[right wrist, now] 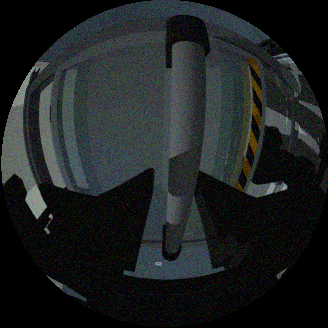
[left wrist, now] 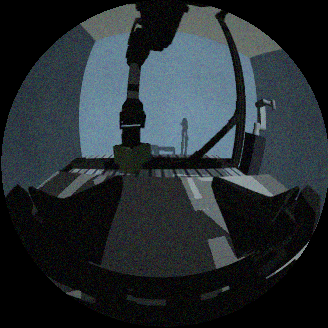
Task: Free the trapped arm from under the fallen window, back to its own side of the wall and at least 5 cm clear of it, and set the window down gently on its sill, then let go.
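Frame: origin at the left arm's base, x right, y back, z down, level; centimetres.
Seen in the pictures: left gripper, fingertip midpoint: [left wrist: 168, 181]; right gripper, fingertip midpoint: [right wrist: 173, 174]; right arm's base at its link origin: [left wrist: 131, 144].
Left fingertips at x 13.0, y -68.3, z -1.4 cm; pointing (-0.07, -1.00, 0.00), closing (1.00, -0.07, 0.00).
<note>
A point is followed by its place in that frame.
The window [right wrist: 125, 110] @(x 8.6, y -49.7, z -28.7 cm) fills much of the right wrist view, a glass pane in a grey frame. Its grey bar handle [right wrist: 187, 100] @(x 7.8, y -55.1, z -23.8 cm) with black end mounts runs down the middle. My right gripper [right wrist: 173, 174] @(x 13.4, y -53.2, z -24.1 cm) is partly open, with the handle between its fingers; the bar is close to the right-hand finger, and a gap shows at the left-hand one. My left gripper [left wrist: 168, 181] @(x 13.0, y -68.3, z -1.4 cm) is open and empty, above a grey surface with pale patches. Whether the window rests on the left arm cannot be told. The sill cannot be made out.
A yellow-black striped strip [right wrist: 256, 100] @(x 5.6, y -49.5, z -14.0 cm) runs along the window's right side. In the left wrist view, a dark arm [left wrist: 133, 75] @(x 0.8, y -97.0, z -22.7 cm) rises above a greenish block [left wrist: 132, 157] @(x 2.0, y -93.7, z 5.2 cm). A black post [left wrist: 240, 90] @(x 42.8, y -102.6, z -24.0 cm) with a diagonal brace [left wrist: 215, 137] @(x 30.6, y -101.1, z -1.5 cm) stands to its right, near a dark cabinet [left wrist: 253, 152].
</note>
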